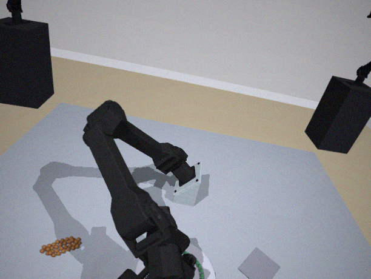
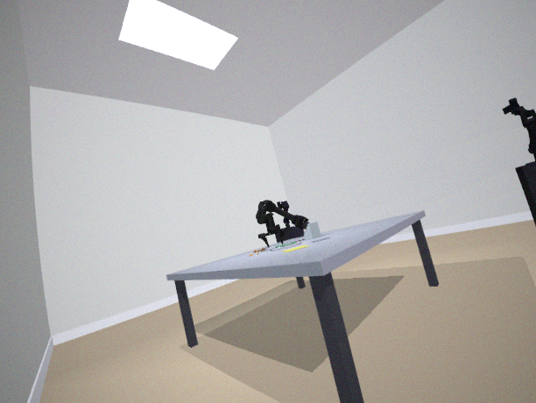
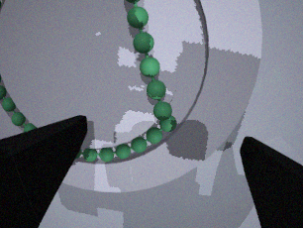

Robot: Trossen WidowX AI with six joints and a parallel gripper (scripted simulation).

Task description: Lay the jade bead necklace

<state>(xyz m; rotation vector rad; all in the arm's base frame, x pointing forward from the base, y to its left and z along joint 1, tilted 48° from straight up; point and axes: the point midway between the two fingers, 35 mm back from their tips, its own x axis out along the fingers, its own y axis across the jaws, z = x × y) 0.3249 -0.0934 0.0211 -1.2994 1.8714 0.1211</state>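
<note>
Now: the round bead board 60 mm to the left of my gripper tip, 30 mm behind it and 10 mm below it. From my gripper tip the other things lie so: yellow strip 280 mm to the left, 170 mm ahead, 20 mm below; then flat grey square 290 mm to the left, 70 mm behind, 20 mm below.
</note>
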